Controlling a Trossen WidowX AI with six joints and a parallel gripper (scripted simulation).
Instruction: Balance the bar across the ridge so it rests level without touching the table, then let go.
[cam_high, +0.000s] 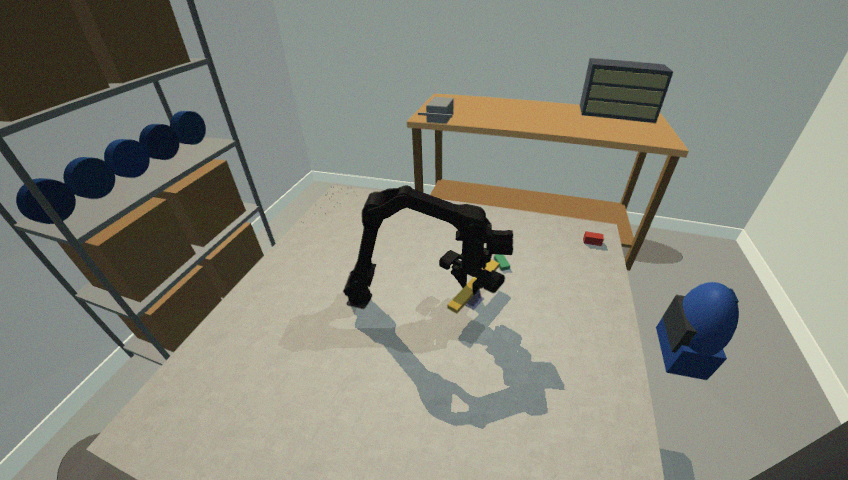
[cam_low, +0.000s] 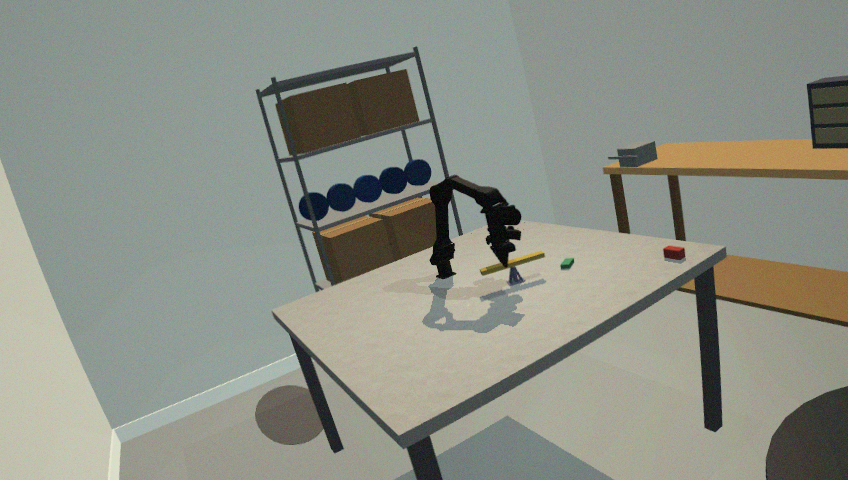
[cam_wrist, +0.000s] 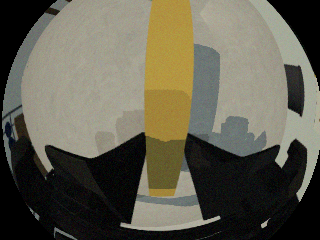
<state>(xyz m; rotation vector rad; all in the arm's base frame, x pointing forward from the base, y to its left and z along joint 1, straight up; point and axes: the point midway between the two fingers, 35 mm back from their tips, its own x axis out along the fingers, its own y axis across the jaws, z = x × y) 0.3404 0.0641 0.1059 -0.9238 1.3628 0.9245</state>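
My gripper tip is 1 cm short of the yellow bar and 3 cm to the right of it. The rest, counted from my gripper tip: green block 8 cm ahead, 22 cm to the left, 6 cm below; then red block 40 cm ahead, 44 cm to the left, 6 cm below.
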